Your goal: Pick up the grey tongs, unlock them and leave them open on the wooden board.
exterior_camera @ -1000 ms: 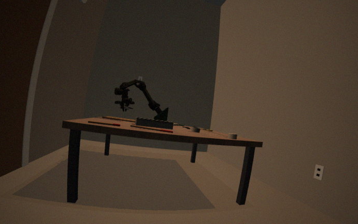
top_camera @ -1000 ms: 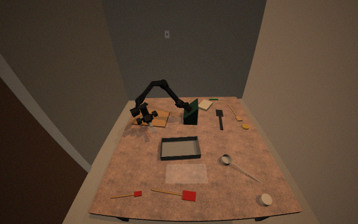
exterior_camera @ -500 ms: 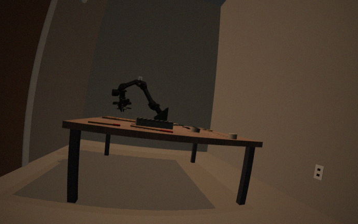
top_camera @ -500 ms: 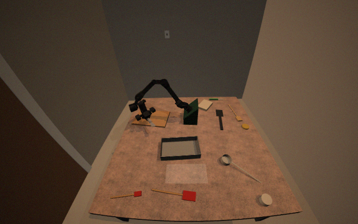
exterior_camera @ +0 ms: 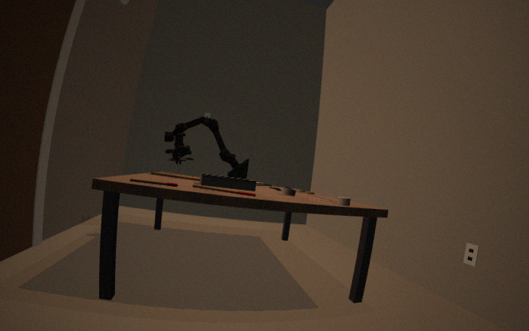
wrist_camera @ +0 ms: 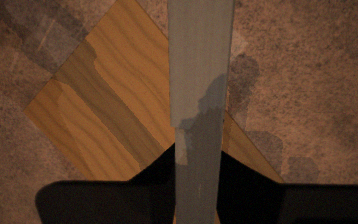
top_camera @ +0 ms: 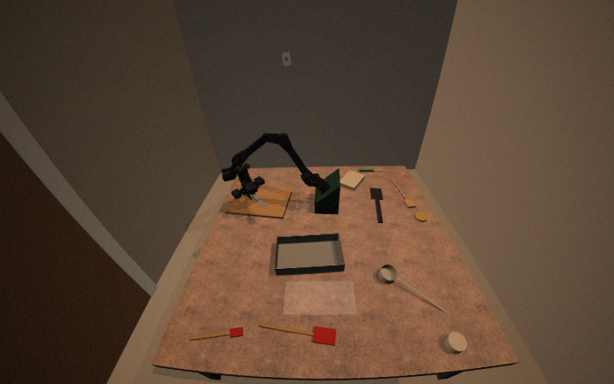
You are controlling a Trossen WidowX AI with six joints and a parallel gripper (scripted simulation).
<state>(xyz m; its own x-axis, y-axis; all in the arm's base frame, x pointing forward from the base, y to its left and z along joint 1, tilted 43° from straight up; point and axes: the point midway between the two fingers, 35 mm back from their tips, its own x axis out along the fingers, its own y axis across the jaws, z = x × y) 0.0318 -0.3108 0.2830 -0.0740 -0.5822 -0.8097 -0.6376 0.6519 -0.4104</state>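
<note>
The wooden board lies 70 mm behind my gripper tip, 10 mm to the left of it and 90 mm below it. From my gripper tip the other things lie so: roasting tin (330 mm ahead, 320 mm to the left, 60 mm below); then pale block (270 mm behind, 620 mm to the left, 80 mm below); then black spatula (50 mm behind, 740 mm to the left, 90 mm below).
</note>
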